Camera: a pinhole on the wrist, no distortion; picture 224 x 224 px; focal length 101.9 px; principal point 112.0 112.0 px. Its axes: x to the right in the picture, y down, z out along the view. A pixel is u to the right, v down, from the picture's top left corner.
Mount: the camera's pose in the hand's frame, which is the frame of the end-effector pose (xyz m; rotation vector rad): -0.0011 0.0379 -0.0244 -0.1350 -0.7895 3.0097
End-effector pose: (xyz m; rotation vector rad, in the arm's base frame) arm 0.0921 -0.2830 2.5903 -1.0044 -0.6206 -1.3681
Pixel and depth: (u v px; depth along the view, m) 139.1 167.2 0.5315
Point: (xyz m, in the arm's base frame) -0.3359 0.0991 2.6640
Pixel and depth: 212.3 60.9 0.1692
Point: 0.1295 -0.0650 2.4985
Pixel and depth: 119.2 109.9 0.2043
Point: 0.0597 -0.1284 2.6467
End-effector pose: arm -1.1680 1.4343 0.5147 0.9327 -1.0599 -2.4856
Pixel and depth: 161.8 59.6 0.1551
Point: -1.1946 1.5309 0.6559
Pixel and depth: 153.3 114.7 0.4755
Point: -1.2339 1.8818 0.6714
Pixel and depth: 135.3 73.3 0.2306
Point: -1.2539 1.5832 0.6632
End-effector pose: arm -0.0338 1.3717 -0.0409 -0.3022 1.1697 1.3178
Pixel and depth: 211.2 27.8 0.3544
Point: 0.1126 1.4942 0.4916
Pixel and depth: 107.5 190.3 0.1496
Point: 0.1078 1.3625 -0.0692
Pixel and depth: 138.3 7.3 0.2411
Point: 0.0098 1.5916 0.2181
